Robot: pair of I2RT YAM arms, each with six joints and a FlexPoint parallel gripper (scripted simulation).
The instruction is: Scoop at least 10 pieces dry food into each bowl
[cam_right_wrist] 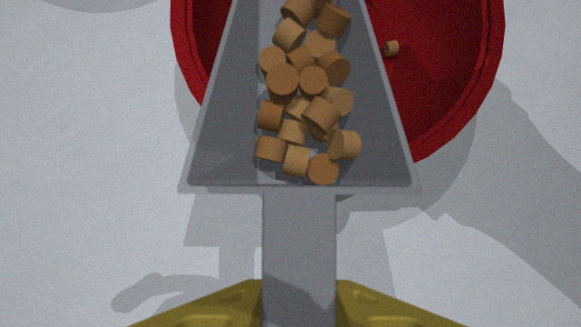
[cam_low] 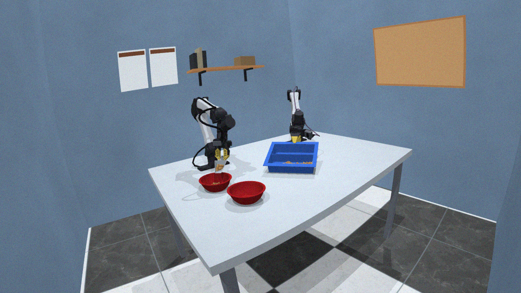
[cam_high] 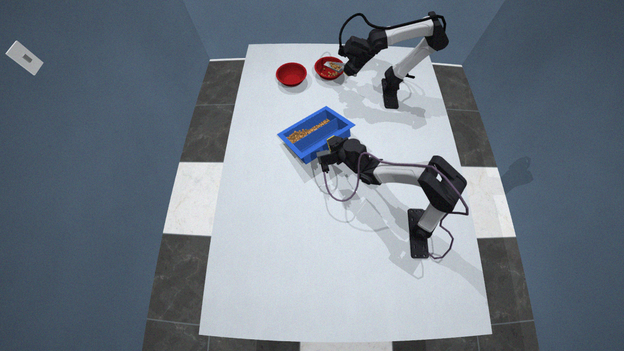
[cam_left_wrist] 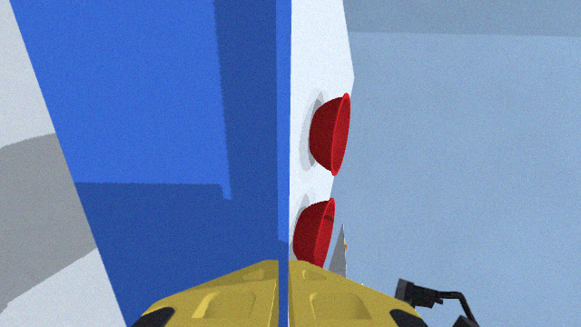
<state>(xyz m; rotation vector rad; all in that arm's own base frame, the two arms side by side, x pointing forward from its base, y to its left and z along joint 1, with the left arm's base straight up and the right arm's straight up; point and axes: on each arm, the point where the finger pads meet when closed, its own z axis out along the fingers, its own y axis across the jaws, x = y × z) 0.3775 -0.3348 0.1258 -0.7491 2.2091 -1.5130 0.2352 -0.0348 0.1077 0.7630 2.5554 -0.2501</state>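
Observation:
My left hand is 7 cm to the left of the blue box, 5 cm short of it and 5 cm above it. The rest, counted from my left hand: grey scoop 44 cm to the right, 8 cm behind, 3 cm below.

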